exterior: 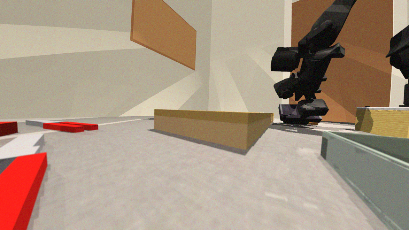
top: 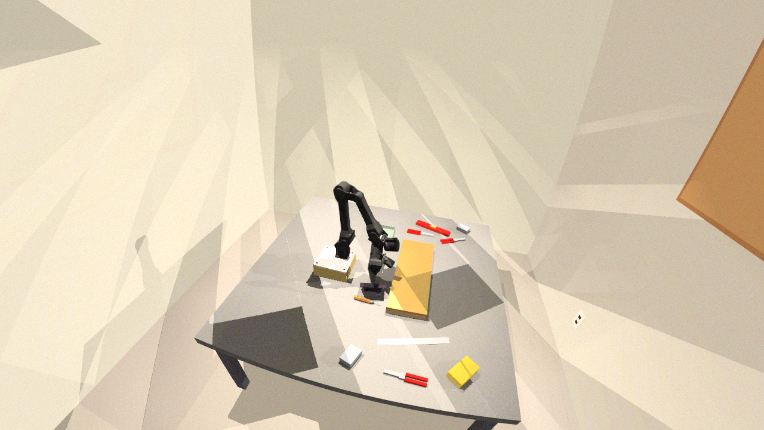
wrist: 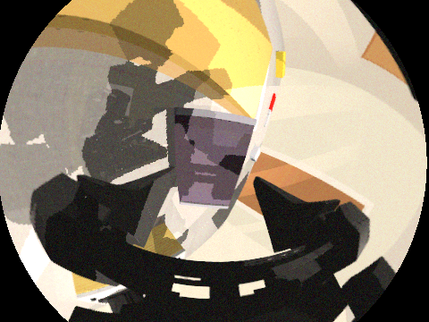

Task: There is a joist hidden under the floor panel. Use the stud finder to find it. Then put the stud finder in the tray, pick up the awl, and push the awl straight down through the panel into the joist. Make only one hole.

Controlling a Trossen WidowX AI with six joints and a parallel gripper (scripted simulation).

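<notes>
Right now my gripper tip is 20 mm short of the stud finder, 20 mm to the left of it and 40 mm above it. Also, from my gripper tip: white strip: 220 mm ahead, 240 mm to the right, 60 mm below; pale green tray: 10 mm behind, 460 mm to the left, 50 mm below; awl: 70 mm to the right, 50 mm below.
</notes>
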